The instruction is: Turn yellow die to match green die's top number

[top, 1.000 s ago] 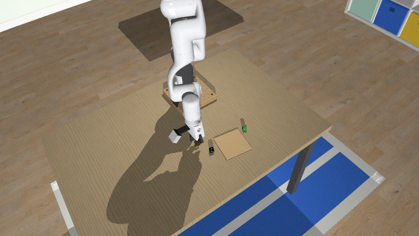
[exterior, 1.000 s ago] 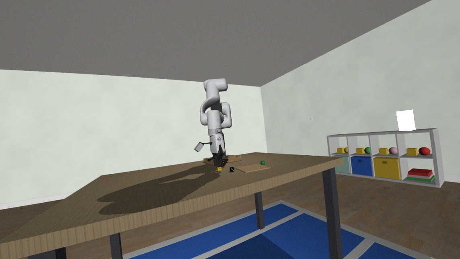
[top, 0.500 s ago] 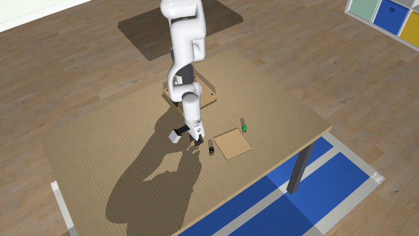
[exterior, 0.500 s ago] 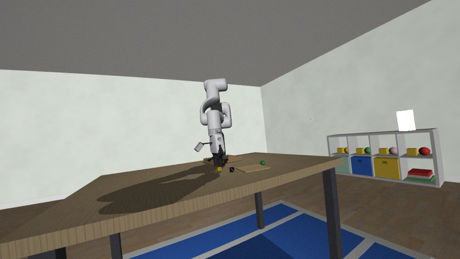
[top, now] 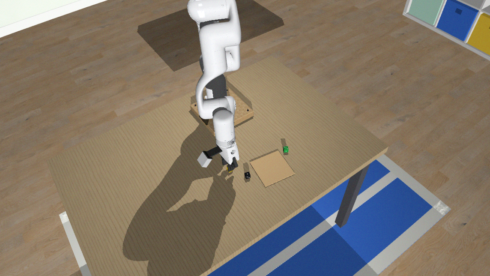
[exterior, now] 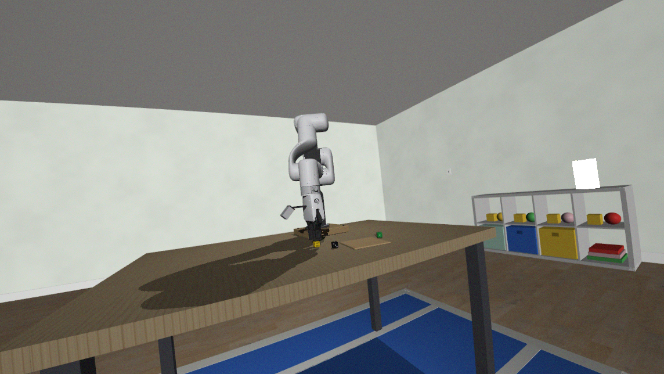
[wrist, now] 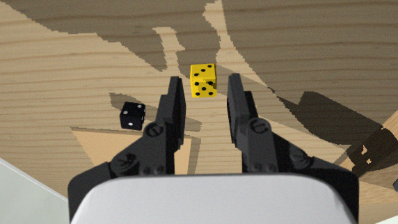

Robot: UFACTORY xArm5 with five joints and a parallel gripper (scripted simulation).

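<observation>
The yellow die is 4 cm below my hand. From my hand the other things lie so: tan mat (12 cm ahead, 14 cm to the left, 4 cm below); green die (9 cm ahead, 25 cm to the left, 4 cm below); black die (8 cm ahead, 3 cm to the left, 4 cm below).
</observation>
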